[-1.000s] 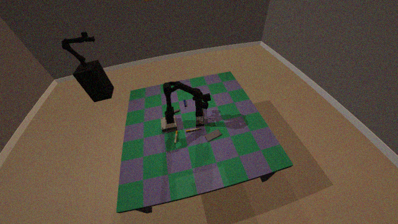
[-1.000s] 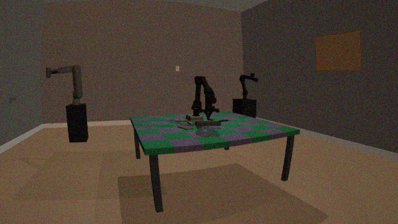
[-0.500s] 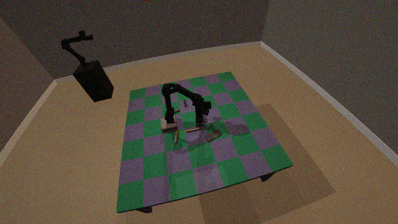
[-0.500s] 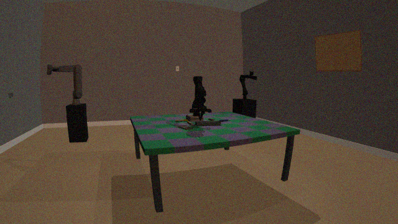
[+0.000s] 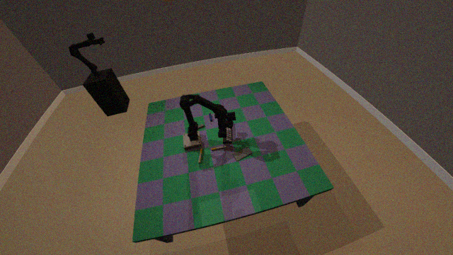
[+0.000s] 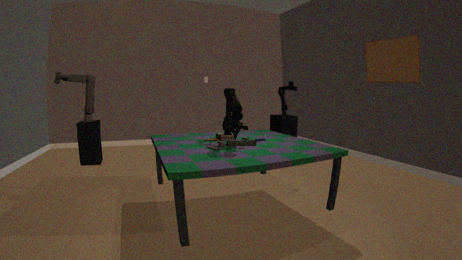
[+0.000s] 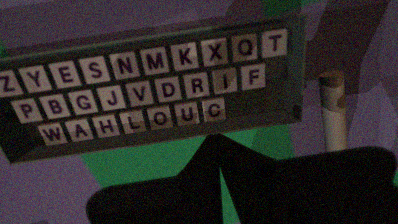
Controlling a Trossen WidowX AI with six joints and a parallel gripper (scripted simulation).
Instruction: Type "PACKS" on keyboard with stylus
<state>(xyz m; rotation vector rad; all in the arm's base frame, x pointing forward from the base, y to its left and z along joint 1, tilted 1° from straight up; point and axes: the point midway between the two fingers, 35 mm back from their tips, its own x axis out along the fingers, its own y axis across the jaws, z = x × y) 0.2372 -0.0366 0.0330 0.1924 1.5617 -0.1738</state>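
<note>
My gripper tip is now 290 mm to the right of the stylus, 60 mm past it and 30 mm above it. The rest, counted from my gripper tip: flat grey piece: 200 mm to the right, 100 mm ahead, 40 mm below.
</note>
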